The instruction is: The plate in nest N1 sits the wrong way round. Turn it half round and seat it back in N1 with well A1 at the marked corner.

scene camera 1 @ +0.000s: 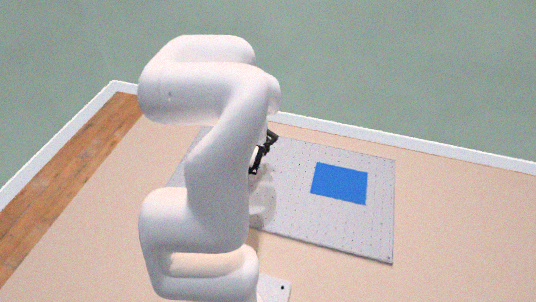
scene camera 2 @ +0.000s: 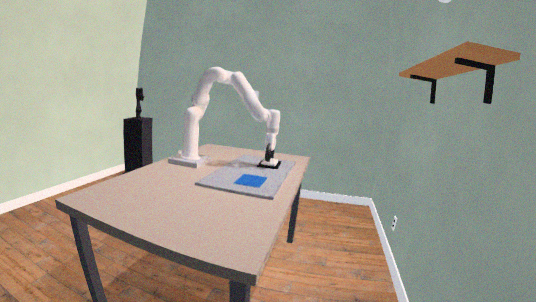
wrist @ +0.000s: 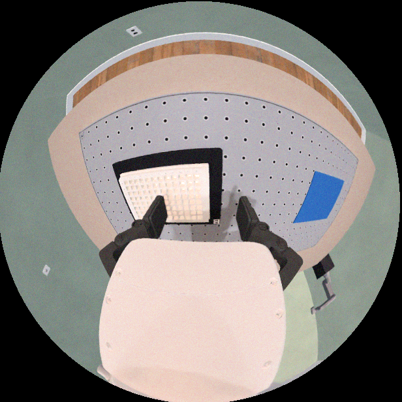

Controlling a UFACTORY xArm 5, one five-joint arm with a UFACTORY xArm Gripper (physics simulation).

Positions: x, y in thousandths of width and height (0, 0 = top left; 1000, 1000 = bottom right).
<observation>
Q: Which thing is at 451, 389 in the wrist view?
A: A black nest.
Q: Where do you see a flat blue rectangle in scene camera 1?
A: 654, 614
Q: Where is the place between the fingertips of my gripper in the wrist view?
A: At 499, 511
</observation>
